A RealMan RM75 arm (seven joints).
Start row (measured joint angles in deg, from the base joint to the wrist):
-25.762 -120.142 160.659 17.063 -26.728 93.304 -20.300
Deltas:
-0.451 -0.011 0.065 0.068 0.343 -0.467 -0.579
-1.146 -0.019 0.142 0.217 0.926 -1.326 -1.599
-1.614 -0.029 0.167 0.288 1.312 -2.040 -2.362
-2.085 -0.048 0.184 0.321 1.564 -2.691 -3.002
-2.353 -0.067 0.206 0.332 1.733 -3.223 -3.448
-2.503 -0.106 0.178 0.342 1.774 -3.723 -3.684
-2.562 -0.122 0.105 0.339 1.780 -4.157 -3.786
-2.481 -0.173 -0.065 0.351 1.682 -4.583 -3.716
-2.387 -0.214 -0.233 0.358 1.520 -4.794 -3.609
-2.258 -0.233 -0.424 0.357 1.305 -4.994 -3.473
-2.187 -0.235 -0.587 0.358 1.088 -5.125 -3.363
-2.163 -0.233 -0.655 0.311 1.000 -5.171 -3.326
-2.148 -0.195 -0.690 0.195 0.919 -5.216 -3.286
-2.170 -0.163 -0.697 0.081 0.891 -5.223 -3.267
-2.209 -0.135 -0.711 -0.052 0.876 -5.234 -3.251
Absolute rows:
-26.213 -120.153 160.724 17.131 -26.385 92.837 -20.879
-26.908 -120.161 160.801 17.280 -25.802 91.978 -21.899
-27.376 -120.171 160.826 17.351 -25.416 91.264 -22.662
-27.847 -120.190 160.843 17.384 -25.164 90.613 -23.302
-28.115 -120.209 160.865 17.395 -24.995 90.081 -23.748
-28.265 -120.248 160.837 17.405 -24.954 89.581 -23.984
-28.324 -120.264 160.764 17.402 -24.948 89.147 -24.086
-28.243 -120.315 160.594 17.414 -25.046 88.721 -24.016
-28.149 -120.356 160.426 17.421 -25.208 88.510 -23.909
-28.020 -120.375 160.235 17.420 -25.423 88.310 -23.773
-27.949 -120.377 160.072 17.421 -25.640 88.179 -23.663
-27.925 -120.375 160.004 17.374 -25.728 88.133 -23.626
-27.910 -120.337 159.969 17.258 -25.809 88.088 -23.586
-27.932 -120.305 159.962 17.144 -25.837 88.081 -23.567
-27.971 -120.277 159.948 17.011 -25.852 88.070 -23.551

